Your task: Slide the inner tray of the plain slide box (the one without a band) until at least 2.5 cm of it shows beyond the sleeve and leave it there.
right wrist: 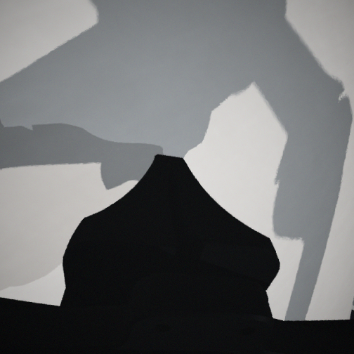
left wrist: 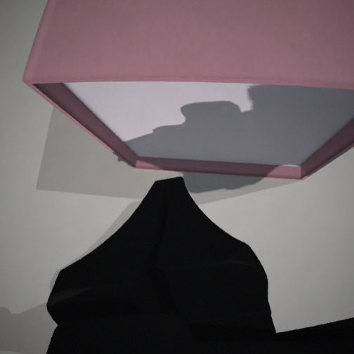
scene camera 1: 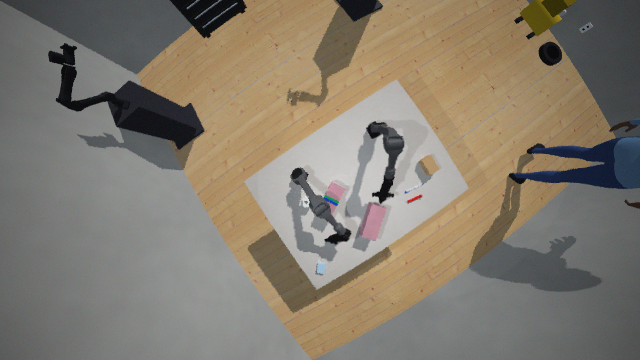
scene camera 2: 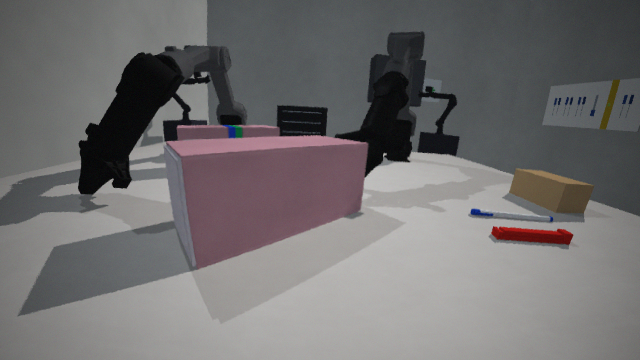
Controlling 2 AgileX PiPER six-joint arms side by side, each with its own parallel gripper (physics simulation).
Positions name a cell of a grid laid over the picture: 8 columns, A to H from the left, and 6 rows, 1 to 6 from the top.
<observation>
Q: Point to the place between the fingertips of my right gripper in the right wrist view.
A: D3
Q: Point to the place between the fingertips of my left gripper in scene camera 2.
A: At E4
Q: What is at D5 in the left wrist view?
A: My left gripper.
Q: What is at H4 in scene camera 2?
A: A red bar.
</observation>
